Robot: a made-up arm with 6 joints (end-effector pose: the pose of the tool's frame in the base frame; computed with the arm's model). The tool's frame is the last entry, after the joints.
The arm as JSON. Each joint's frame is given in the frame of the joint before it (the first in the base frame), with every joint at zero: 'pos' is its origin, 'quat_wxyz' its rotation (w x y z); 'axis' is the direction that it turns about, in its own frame. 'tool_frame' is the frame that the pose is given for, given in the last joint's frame.
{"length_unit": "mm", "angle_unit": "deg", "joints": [
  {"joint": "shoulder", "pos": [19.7, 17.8, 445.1], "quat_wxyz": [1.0, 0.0, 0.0, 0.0], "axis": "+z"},
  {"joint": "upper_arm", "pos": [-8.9, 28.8, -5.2], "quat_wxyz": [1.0, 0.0, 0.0, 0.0], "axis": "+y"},
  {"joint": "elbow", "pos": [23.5, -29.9, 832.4], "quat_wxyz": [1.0, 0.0, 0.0, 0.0], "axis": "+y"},
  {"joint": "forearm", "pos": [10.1, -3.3, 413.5], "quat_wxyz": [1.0, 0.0, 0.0, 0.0], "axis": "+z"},
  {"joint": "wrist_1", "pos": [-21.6, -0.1, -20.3], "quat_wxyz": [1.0, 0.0, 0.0, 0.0], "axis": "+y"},
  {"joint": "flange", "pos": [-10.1, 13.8, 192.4], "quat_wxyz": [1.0, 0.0, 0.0, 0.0], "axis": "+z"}
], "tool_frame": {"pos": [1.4, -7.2, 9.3], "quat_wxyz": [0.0, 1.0, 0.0, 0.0]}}
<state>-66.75 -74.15 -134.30 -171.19 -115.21 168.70</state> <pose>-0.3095 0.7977 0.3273 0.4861 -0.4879 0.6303 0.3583</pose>
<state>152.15 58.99 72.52 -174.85 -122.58 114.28</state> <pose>-0.6802 0.3936 0.5123 -0.4693 -0.3795 0.2554 0.7553</pose>
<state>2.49 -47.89 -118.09 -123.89 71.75 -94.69</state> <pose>-0.6297 -0.1587 0.5395 -0.5289 -0.0648 0.3517 0.7697</pose>
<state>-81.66 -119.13 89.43 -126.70 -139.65 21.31</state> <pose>0.0157 0.7991 0.3114 -0.2219 -0.4644 -0.2946 0.8052</pose>
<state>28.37 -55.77 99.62 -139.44 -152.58 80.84</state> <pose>-0.4136 -0.1504 1.0089 0.0077 0.2422 -0.1577 0.9573</pose>
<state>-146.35 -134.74 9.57 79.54 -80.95 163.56</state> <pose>0.6700 0.7140 -0.4103 -0.2604 0.5600 -0.7803 0.0988</pose>
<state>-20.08 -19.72 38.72 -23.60 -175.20 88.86</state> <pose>-0.1796 0.1157 1.4183 0.1523 0.1349 0.3915 0.8974</pose>
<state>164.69 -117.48 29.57 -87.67 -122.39 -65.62</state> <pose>0.9651 -0.4267 0.0986 -0.3809 0.5727 0.1102 0.7175</pose>
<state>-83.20 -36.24 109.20 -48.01 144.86 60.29</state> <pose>-0.0769 0.2456 1.1128 0.3556 0.2640 0.0439 0.8955</pose>
